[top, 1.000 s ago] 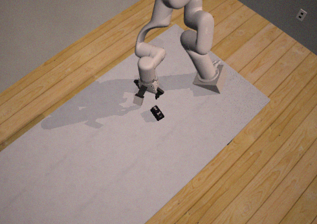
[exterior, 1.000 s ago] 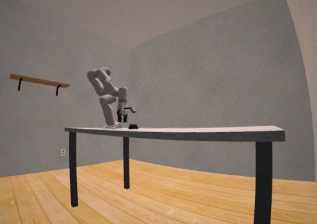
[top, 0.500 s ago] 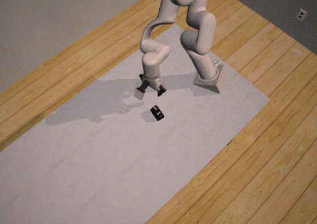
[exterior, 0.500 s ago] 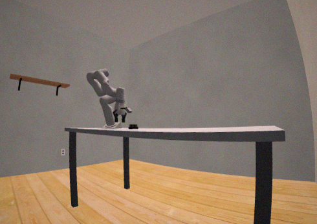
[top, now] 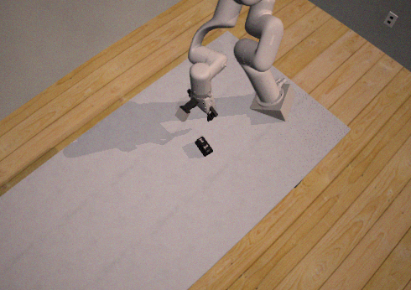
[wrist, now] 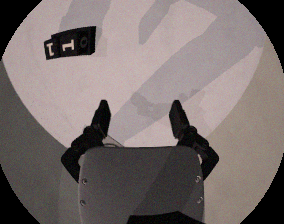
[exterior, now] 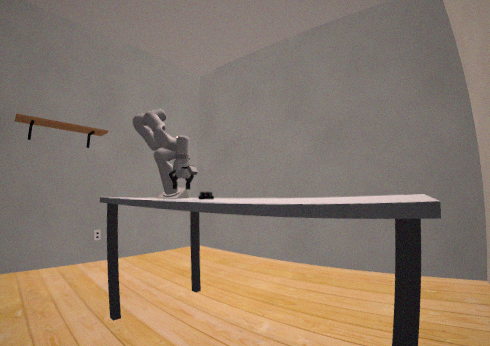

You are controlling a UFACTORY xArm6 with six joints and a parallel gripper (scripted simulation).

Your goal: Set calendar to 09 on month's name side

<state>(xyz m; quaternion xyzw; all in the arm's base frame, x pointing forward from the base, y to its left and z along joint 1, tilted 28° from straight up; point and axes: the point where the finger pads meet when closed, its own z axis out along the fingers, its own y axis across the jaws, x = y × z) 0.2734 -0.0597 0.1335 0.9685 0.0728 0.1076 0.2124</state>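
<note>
Now: the black date cube 9 cm to the left of my hand, 8 cm ahead of it and 4 cm below it. From my hand the other things lie so: black cube: 13 cm to the left, 8 cm ahead, 4 cm below.
</note>
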